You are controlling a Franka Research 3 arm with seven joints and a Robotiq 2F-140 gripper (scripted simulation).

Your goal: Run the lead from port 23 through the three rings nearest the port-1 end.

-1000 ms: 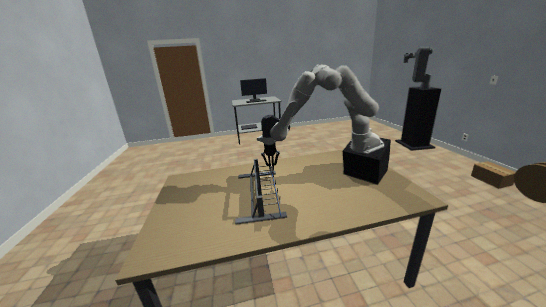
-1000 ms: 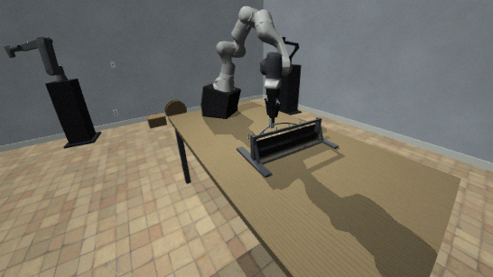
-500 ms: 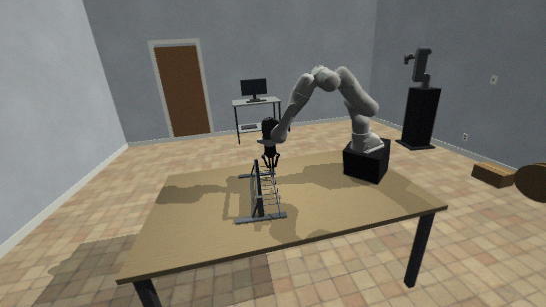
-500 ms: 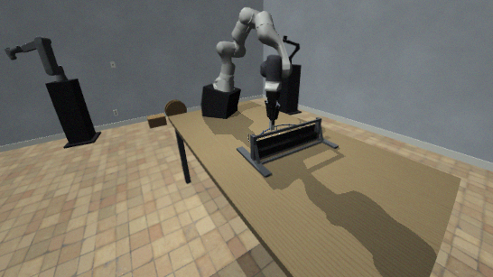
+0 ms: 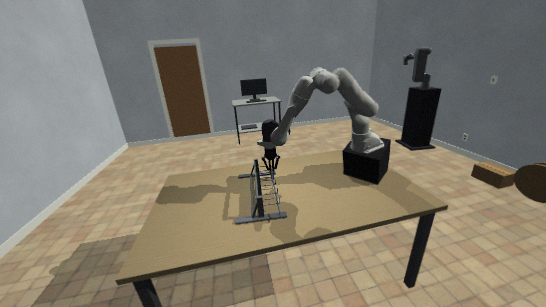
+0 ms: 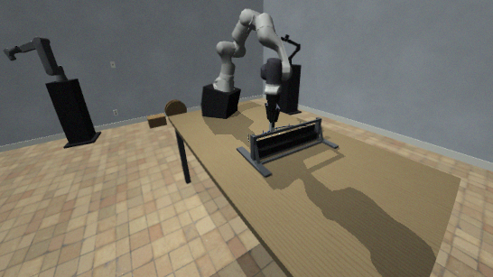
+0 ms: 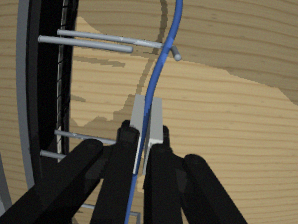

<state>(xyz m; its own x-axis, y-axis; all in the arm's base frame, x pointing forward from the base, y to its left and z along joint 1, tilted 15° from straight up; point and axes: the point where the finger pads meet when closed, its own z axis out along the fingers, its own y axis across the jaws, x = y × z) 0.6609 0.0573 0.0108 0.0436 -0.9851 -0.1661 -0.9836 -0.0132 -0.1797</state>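
Right now the rack is 10 cm ahead of my hand, 5 cm to the left of it and 4 cm below it.
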